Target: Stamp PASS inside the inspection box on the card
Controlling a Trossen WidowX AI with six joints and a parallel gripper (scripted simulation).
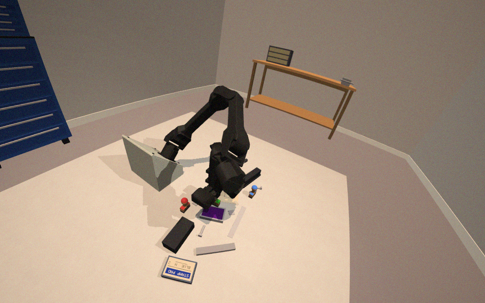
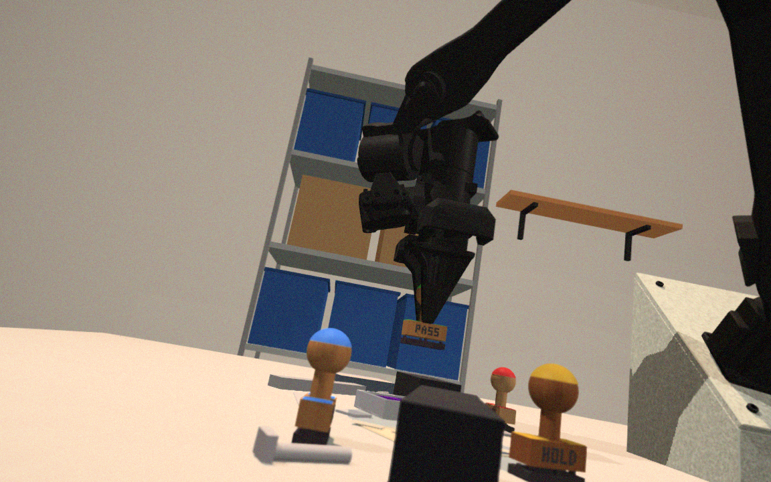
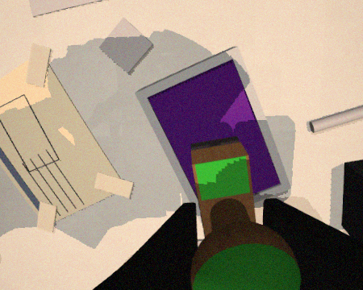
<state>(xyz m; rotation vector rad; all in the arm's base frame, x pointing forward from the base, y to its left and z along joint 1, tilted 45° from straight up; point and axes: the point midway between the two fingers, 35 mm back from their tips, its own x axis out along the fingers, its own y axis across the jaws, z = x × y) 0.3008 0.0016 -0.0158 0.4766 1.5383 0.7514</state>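
The inspection card lies 11 cm to the left of my gripper tip, 9 cm below it and 2 cm behind it. Also, from my gripper tip: red-topped stamp 10 cm behind, 7 cm below, 6 cm to the right; then purple ink pad 8 cm below; then long grey bar 10 cm to the right, 10 cm ahead, 8 cm below.
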